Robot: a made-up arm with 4 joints.
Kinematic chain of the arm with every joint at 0, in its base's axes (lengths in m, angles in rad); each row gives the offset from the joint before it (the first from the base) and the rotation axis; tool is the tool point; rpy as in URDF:
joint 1: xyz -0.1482 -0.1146 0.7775 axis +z
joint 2: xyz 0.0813 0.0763 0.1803 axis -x
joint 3: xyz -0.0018 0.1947 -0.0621 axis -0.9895 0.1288 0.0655
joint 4: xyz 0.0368 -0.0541 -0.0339 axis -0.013 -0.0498 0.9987
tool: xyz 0.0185 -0.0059 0.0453 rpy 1.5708 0 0
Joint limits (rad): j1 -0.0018..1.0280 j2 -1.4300..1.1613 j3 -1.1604..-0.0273 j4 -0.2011..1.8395
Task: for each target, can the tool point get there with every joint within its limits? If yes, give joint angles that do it. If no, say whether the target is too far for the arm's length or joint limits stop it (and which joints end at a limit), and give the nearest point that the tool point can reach.
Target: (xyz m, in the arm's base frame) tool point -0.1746 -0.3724 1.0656
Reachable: no: joint limits stop it (at a limit: joint 1, joint 2, joint 3, joint 4) | nearest point -0.0339 0.0338 1.1064 | short by 0.432 m
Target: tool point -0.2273 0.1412 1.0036
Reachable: yes | joints 0.7966 -0.7246 -0.5579 0.9826
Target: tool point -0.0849 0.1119 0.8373
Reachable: yes | joints 0.3281 0.2455 -0.7930 0.2976
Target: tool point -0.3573 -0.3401 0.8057
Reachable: no: joint limits stop it (at a limit: joint 1, joint 2, joint 4) | nearest point -0.1496 0.0174 0.7843 | short by 0.414 m
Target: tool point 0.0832 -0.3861 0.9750
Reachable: no: joint limits stop it (at a limit: joint 1, joint 2, joint 4) | nearest point -0.0165 -0.0746 0.7892 | short by 0.376 m
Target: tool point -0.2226 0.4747 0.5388
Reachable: no: too far | nearest point -0.1793 0.1319 0.8262 | short by 0.449 m
